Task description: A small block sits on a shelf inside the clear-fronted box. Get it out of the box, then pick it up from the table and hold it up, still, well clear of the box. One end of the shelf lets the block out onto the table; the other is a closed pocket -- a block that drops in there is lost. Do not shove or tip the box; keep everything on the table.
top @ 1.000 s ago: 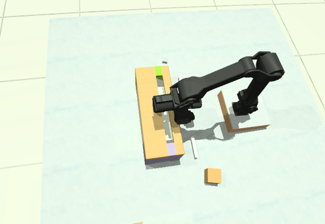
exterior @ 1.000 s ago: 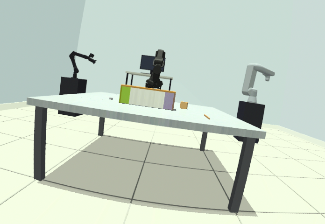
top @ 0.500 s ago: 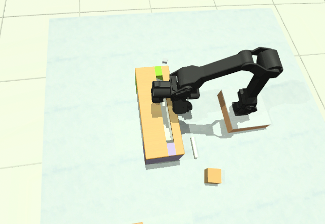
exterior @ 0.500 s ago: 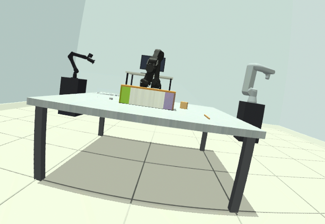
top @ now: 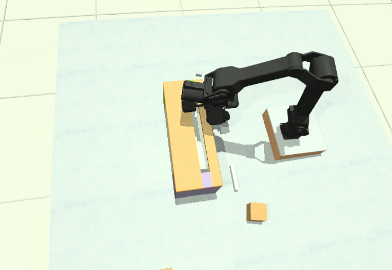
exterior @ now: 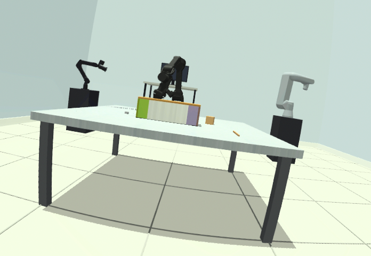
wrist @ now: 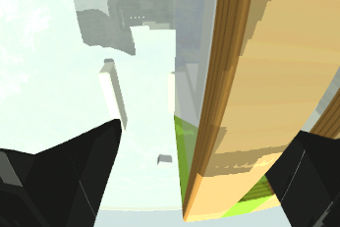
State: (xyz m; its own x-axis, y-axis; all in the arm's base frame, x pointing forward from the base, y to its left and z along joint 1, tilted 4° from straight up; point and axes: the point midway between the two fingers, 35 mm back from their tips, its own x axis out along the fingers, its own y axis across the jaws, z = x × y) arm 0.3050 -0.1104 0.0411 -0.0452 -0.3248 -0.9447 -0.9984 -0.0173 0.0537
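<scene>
The small tan block lies 5 cm ahead of my gripper tip and 2 cm to the right of it. Round my gripper tip: larger tan cube 39 cm to the left, 12 cm behind, 6 cm below; then tiny grey piece 19 cm to the right, 8 cm below, 1 cm behind; then long tan box 11 cm to the left, 3 cm ahead, 2 cm below.
</scene>
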